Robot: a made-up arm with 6 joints.
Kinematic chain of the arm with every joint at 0, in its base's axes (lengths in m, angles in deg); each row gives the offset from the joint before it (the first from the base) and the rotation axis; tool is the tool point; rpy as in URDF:
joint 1: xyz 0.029 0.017 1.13 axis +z
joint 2: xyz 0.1 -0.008 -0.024 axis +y
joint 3: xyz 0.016 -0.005 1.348 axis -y
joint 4: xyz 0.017 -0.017 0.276 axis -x
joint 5: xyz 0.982 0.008 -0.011 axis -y
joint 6: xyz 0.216 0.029 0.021 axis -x
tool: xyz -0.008 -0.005 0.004 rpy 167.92 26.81 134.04
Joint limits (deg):
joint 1: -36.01..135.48
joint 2: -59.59..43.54
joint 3: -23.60..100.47
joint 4: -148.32..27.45
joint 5: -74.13..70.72
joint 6: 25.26..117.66
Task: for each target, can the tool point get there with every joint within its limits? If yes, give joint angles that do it. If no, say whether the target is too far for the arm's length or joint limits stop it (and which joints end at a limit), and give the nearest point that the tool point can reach.
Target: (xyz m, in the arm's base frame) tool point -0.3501 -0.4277 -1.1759
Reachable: no: joint limits stop it (at a limit: joint 1, joint 2, joint 3) | nearest point 1.2422 -0.9527 1.0833 | short by 2.813 m
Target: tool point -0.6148 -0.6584 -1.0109
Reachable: no: joint limits stop it (at a limit: joint 1, joint 2, joint 3) | nearest point -1.1077 1.0750 1.0928 | short by 2.770 m
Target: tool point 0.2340 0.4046 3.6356
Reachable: yes | joints 58.41 -0.37 55.71 9.61 30.40 72.98
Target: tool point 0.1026 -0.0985 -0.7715
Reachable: no: joint limits stop it (at a limit: joint 1, joint 2, joint 3) | nearest point 1.2584 -0.9158 1.0849 | short by 2.335 m
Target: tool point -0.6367 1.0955 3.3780
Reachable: yes | joints 118.29 32.01 88.52 -60.85 -31.85 78.11
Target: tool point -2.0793 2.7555 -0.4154
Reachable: no: too far | nearest point -1.1379 1.5327 1.1736 | short by 2.215 m
